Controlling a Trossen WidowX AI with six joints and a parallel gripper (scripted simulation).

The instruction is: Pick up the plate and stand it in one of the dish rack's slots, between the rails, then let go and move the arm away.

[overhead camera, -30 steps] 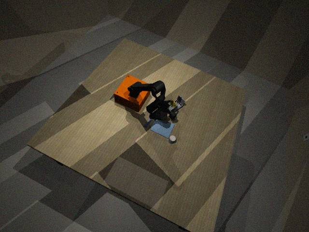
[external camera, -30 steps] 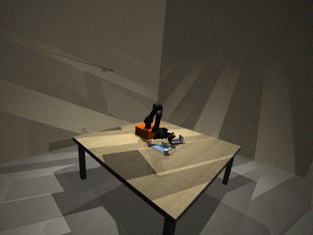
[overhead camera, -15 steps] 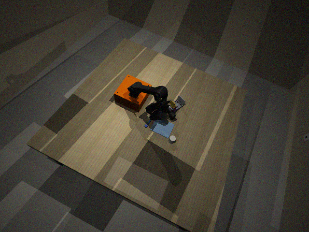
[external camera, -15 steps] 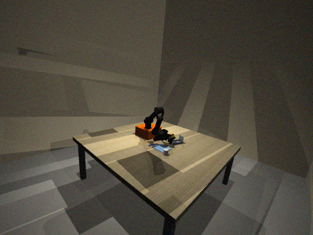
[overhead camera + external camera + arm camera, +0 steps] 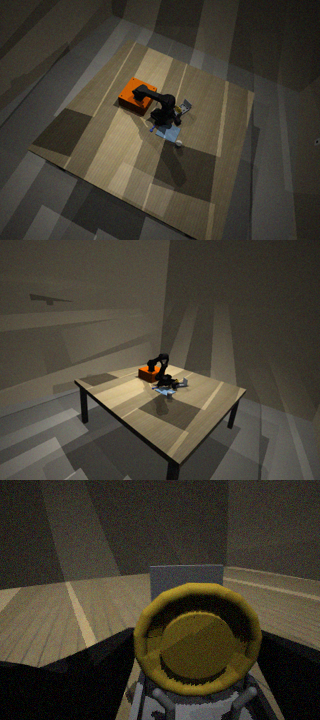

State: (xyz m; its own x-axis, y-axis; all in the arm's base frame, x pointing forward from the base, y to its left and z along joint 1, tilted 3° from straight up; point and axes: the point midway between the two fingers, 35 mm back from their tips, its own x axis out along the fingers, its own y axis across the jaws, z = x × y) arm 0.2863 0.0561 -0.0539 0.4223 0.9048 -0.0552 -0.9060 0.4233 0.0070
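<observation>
My gripper tip is 1 cm to the left of the yellow plate. Also, from my gripper tip: light blue mat: 19 cm to the right, 5 cm below; then white cup: 26 cm to the right, 10 cm ahead, 3 cm below; then grey dish rack: 3 cm below, 2 cm to the left, 1 cm ahead.
</observation>
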